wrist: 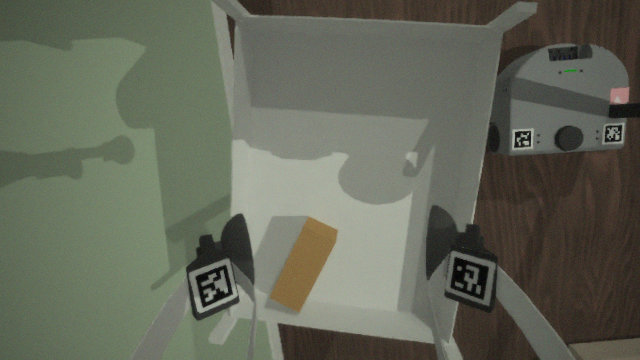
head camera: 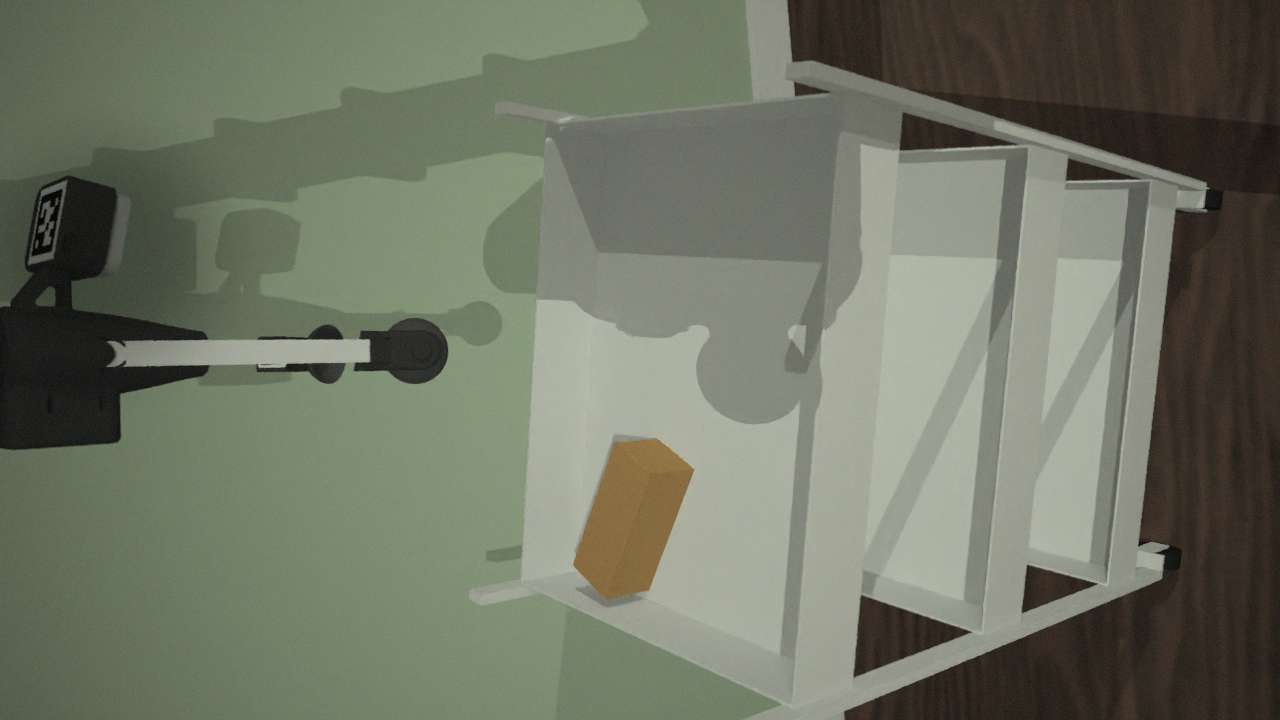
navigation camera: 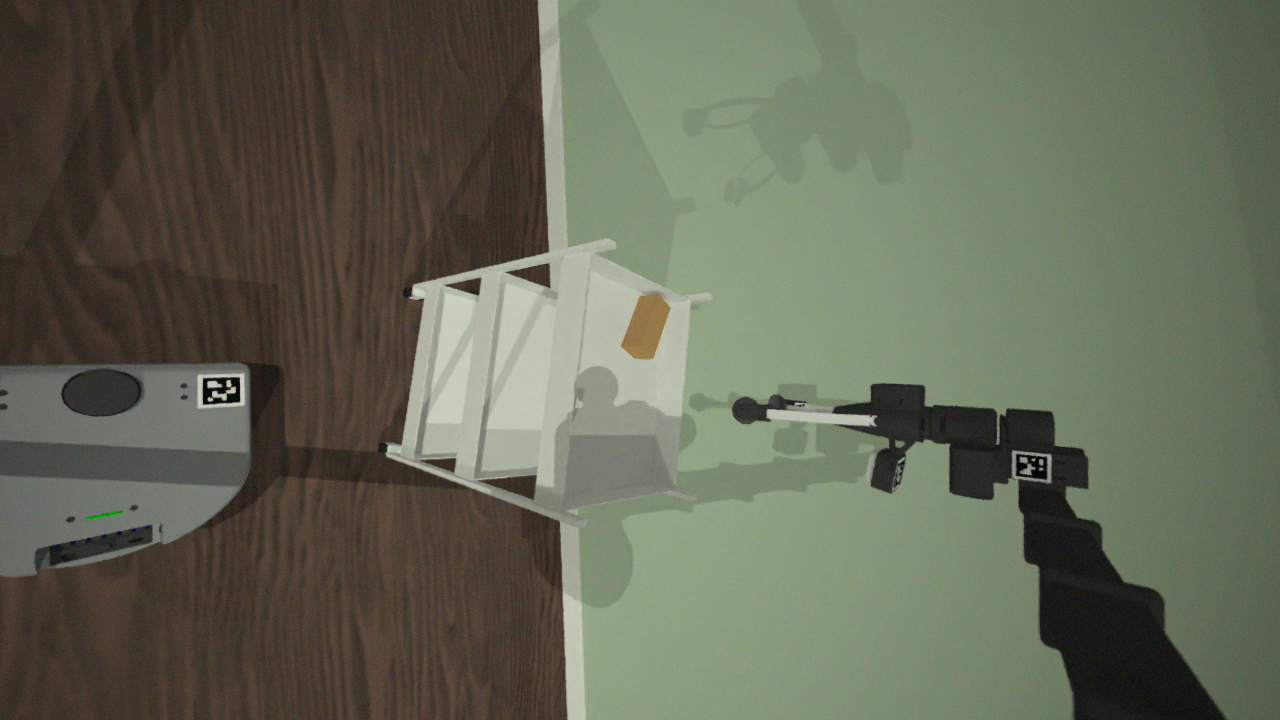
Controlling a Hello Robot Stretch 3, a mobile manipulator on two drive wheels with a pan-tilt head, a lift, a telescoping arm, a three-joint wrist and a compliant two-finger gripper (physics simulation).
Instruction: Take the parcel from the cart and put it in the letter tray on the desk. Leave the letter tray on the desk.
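Frame: origin at the robot's base, x back, y right, z up, level; centimetres.
Seen in the pictures: gripper, between the fingertips: [head camera: 393, 352] [navigation camera: 751, 407]; robot's base, origin of its link: [navigation camera: 103, 390].
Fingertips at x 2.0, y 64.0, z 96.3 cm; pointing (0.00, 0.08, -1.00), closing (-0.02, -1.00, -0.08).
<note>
Offsets run from my fingertips to a thing's top centre. "spot": to the spot under its first point.
The parcel, an orange-brown box {dx -14.6, dy +7.8, dz -24.7 cm} [head camera: 633, 519] [navigation camera: 645, 326] [wrist: 304, 265], lies slantwise in the top tray of the white cart {spot: dx -7.7, dy -16.1, dz -26.2 cm} [head camera: 841, 447] [navigation camera: 563, 340] [wrist: 360, 321], near a corner on the wall side. My gripper [head camera: 414, 350] [navigation camera: 747, 410] [wrist: 337, 234] is open and empty, pointing down above the cart. In the head and navigation views it shows edge-on, one finger hiding the other. In the wrist view the parcel shows between the spread fingers, nearer the left one, with the gripper higher than it. The letter tray and the desk cannot be made out in these views.
The cart stands beside a green wall [head camera: 268, 582] [navigation camera: 984, 223]; its top tray has raised sides and corner posts. Two lower shelves are below. My grey base [navigation camera: 179, 429] [wrist: 560, 100] is on the dark wooden floor. A beige corner [wrist: 610, 350] shows at the wrist view's lower right.
</note>
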